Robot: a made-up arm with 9 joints.
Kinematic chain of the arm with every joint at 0, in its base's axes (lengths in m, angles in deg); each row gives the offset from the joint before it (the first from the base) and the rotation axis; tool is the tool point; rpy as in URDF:
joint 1: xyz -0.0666 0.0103 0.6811 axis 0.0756 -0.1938 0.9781
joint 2: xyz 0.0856 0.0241 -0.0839 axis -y
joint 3: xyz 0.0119 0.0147 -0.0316 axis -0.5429 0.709 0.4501
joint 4: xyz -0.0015 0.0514 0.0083 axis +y
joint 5: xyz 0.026 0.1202 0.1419 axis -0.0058 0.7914 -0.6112
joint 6: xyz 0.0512 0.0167 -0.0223 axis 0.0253 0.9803 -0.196
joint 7: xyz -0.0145 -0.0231 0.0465 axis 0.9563 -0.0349 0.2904
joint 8: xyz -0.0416 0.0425 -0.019 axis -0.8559 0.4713 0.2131
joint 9: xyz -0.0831 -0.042 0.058 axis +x
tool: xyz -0.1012 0.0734 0.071 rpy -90 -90 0
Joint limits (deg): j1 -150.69..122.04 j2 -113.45..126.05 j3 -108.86..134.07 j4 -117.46..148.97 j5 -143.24..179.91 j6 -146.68..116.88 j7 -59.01..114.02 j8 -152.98..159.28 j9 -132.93..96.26
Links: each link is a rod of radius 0.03 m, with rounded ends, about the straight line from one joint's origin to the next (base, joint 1, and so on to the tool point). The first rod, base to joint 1, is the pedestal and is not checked.
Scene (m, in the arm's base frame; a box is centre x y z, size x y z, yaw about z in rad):
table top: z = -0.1
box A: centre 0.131 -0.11 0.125 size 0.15 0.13 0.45 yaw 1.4
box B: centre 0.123 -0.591 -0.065 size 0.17 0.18 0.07 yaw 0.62
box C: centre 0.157 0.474 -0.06 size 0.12 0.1 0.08 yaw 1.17
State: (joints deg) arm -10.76 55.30 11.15 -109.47 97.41 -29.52 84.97 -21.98 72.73
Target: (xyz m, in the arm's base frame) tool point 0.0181 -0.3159 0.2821
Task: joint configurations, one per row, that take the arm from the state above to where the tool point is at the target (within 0.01 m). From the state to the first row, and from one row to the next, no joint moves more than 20 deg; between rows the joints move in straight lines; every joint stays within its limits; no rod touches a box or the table.
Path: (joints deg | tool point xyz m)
1: -27.35 61.47 4.15 -112.13 97.59 -40.19 87.70 -19.89 58.94 | 0.2716 0.0724 0.2935
2: -43.94 67.63 -2.85 -114.80 97.78 -50.86 90.43 -17.80 45.16 | 0.3094 -0.0724 0.3501
3: -60.53 73.80 -9.85 -117.46 97.96 -61.54 93.16 -15.71 31.37 | 0.2867 -0.2101 0.4215
4: -79.69 80.44 -18.80 -117.46 98.69 -67.94 82.38 -8.53 14.31 | 0.2366 -0.3153 0.4359
5: -98.85 87.08 -27.75 -117.46 99.42 -74.35 71.61 -1.35 -2.76 | 0.1886 -0.3910 0.4792
6: -118.01 93.73 -36.69 -117.46 100.16 -80.76 60.84 5.83 -19.82 | 0.1401 -0.4296 0.5465
7: -124.55 93.22 -31.39 -117.46 101.68 -73.81 41.81 9.73 -12.32 | 0.1031 -0.4512 0.4488
8: -131.08 92.72 -26.08 -117.46 103.20 -66.86 22.78 13.63 -4.82 | 0.0630 -0.4378 0.3610
9: -137.62 92.22 -20.78 -117.46 104.72 -59.91 3.75 17.53 2.68 | 0.0332 -0.3981 0.2986
10: -144.15 91.72 -15.48 -117.46 106.24 -52.96 -15.29 21.43 10.18 | 0.0203 -0.3505 0.2717
11: -150.69 91.22 -10.17 -117.46 107.76 -46.01 -34.32 25.33 17.68 | 0.0181 -0.3159 0.2821

